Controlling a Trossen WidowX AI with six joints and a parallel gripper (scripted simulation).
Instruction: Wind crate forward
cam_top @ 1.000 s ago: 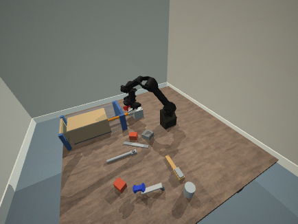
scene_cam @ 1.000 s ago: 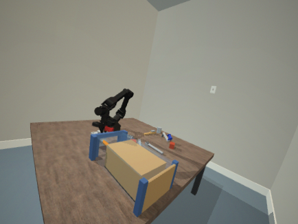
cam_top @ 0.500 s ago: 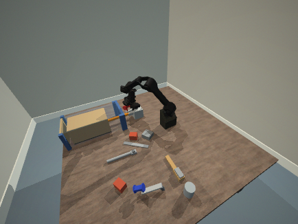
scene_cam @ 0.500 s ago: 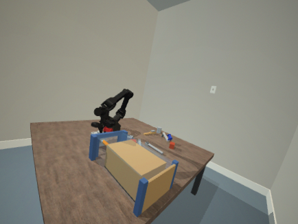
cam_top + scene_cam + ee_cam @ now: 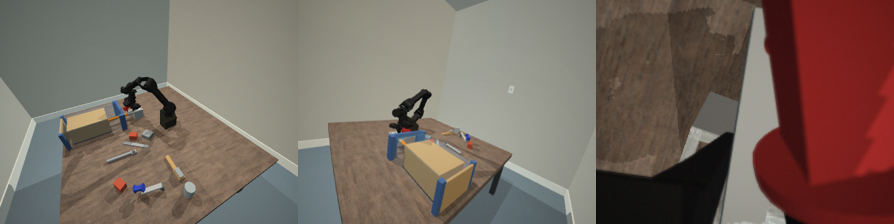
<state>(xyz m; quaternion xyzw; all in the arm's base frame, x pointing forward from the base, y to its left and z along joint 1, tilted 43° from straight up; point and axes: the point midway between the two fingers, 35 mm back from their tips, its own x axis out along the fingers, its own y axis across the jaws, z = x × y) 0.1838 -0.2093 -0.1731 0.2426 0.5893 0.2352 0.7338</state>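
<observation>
My gripper tip is 1 cm below the red-gripped winch handle and 1 cm short of it. From my gripper tip the other things lie so: blue frame (11 cm ahead, 3 cm to the right, 2 cm above); then red handle knob (5 cm ahead, 4 cm above); then grey winch (6 cm below, 6 cm behind, 1 cm to the right).
</observation>
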